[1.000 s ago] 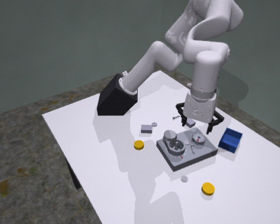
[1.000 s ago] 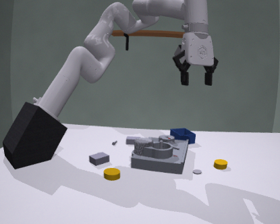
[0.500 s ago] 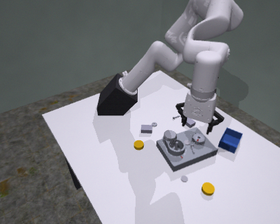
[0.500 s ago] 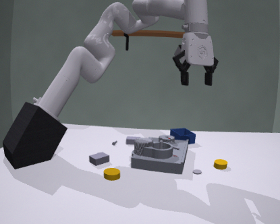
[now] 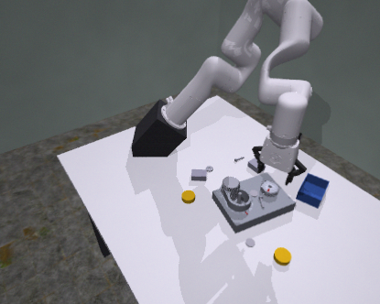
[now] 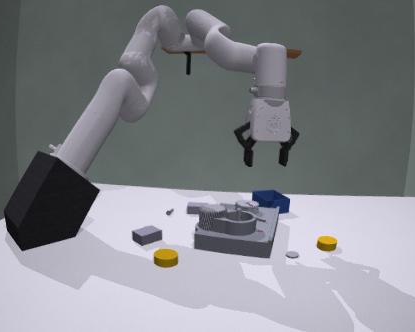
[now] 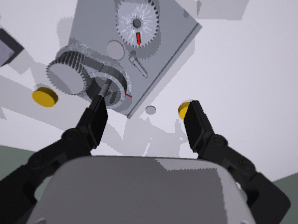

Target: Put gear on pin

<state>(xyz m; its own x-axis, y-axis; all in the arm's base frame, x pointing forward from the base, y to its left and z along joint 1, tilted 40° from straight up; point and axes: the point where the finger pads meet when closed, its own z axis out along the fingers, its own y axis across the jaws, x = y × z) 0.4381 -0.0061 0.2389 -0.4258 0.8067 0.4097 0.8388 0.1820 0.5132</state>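
My hand is 13 cm above the grey gear, 5 cm to the right of it and 4 cm past it. Round my hand: screw 27 cm behind, 18 cm below, 7 cm to the left; then blue bin 20 cm to the left, 17 cm below, 2 cm ahead; then grey disc 18 cm below, 13 cm to the right, 8 cm ahead.
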